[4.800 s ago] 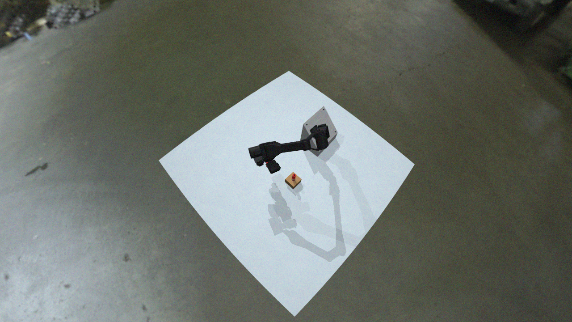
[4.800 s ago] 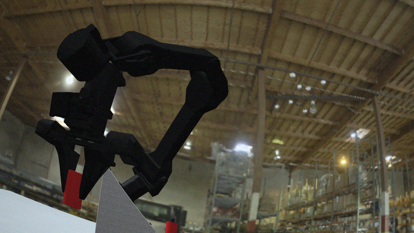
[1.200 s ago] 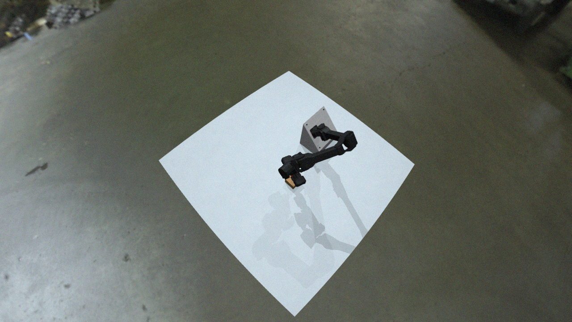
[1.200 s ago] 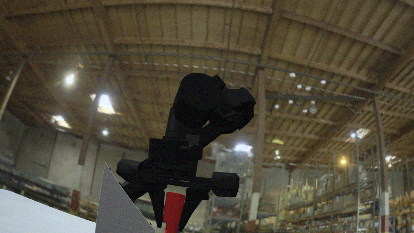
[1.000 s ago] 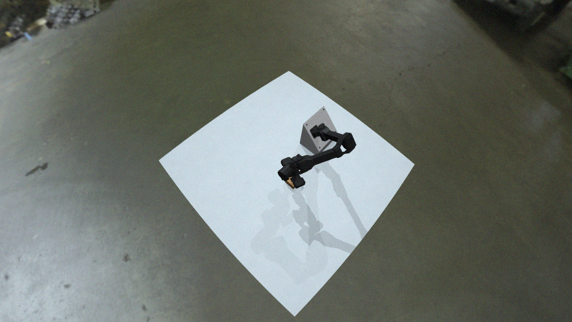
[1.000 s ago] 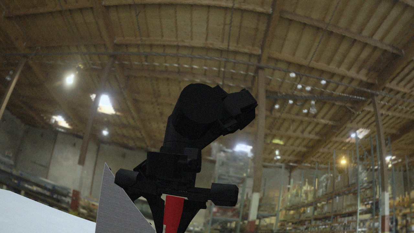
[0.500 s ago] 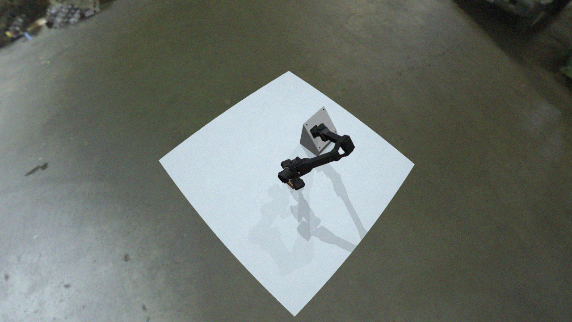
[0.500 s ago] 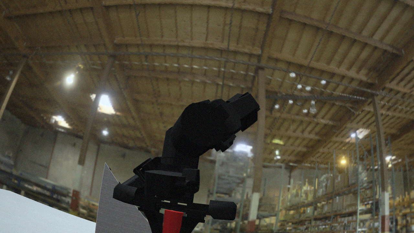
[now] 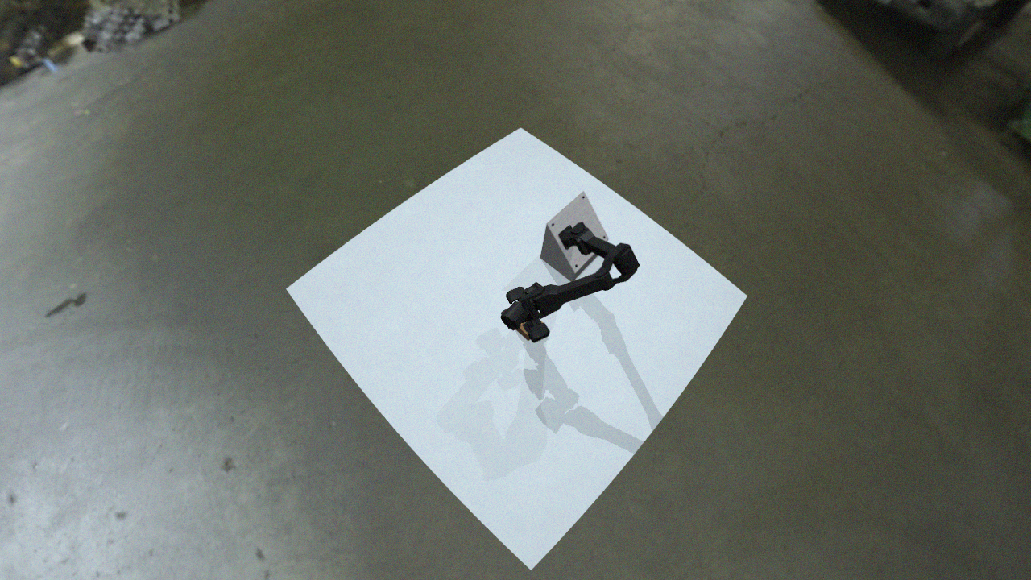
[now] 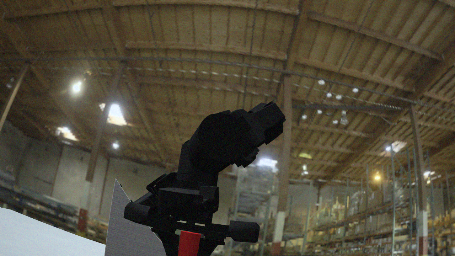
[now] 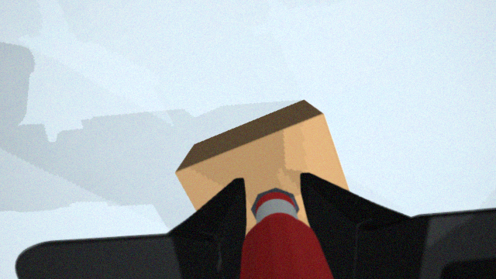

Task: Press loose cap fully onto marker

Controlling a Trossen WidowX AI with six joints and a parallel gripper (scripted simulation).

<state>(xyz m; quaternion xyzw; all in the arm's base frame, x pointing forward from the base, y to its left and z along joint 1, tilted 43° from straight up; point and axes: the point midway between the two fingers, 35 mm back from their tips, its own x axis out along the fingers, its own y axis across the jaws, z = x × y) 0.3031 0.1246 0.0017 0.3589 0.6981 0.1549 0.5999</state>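
The red cap lies 50 mm above my gripper tip and 10 mm behind it.
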